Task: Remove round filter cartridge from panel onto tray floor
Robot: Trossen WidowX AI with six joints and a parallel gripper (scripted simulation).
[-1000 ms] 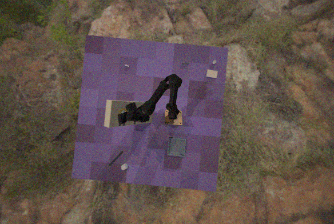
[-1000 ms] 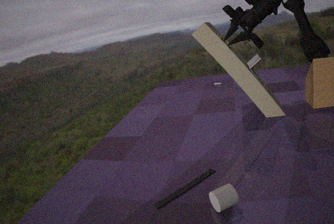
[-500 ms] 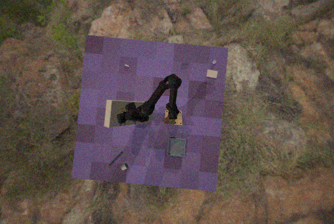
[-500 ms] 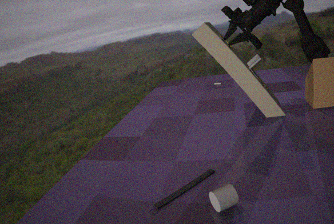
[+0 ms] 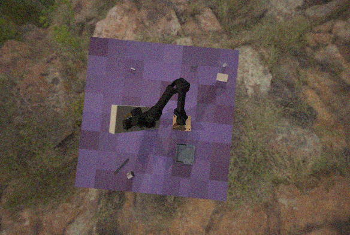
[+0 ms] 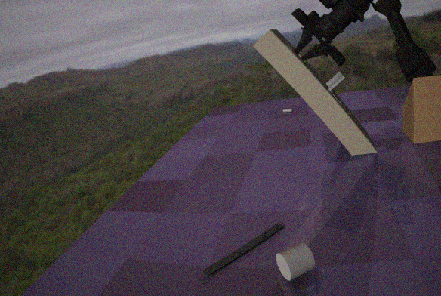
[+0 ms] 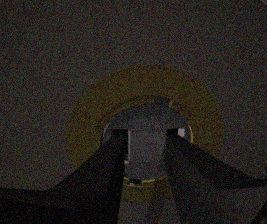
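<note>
My gripper tip is 1 cm short of the round white filter cartridge and 1 cm above it. The rest, counted from my gripper tip: tan service panel 4 cm behind, 8 cm below; beige card 73 cm behind, 32 cm to the right, 25 cm below; grey tray 39 cm behind, 33 cm to the left, 25 cm below.
</note>
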